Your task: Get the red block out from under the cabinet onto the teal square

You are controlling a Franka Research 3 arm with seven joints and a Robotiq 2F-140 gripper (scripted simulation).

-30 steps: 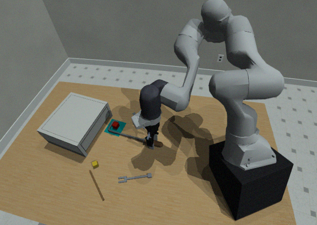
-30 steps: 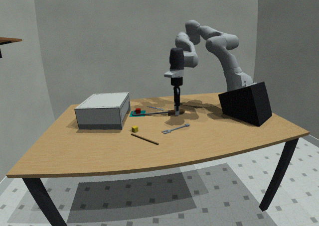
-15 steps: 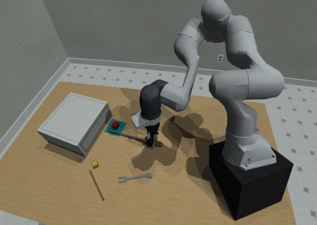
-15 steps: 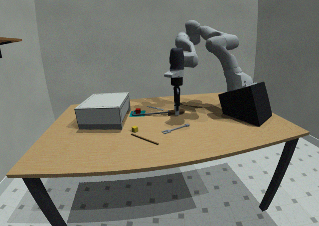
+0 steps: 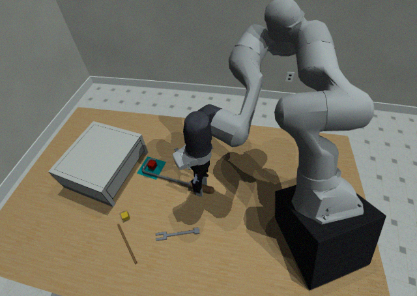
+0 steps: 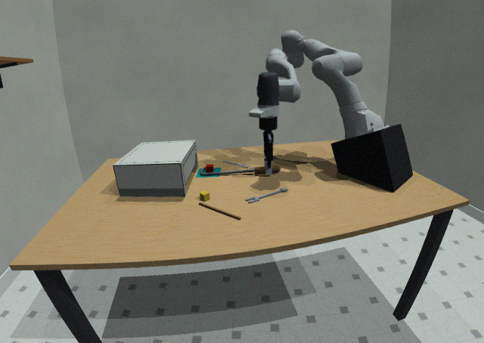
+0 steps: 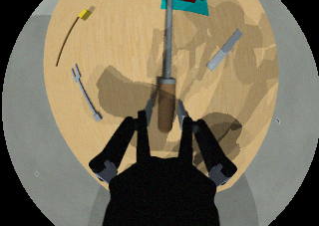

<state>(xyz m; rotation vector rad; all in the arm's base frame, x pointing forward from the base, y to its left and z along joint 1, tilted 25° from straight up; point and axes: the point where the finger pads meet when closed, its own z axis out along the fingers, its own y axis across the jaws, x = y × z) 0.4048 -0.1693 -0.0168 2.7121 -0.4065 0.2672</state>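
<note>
Now: the grey hook tool 11 cm ahead of my hand, 8 cm to the right of it and 3 cm below it. The rest, counted from my hand: red block: 24 cm ahead, 12 cm to the right, 2 cm below; then grey forked tool: 9 cm ahead, 19 cm to the left, 3 cm below; then flat grey bar: 9 cm ahead, 17 cm to the right, 4 cm below.
</note>
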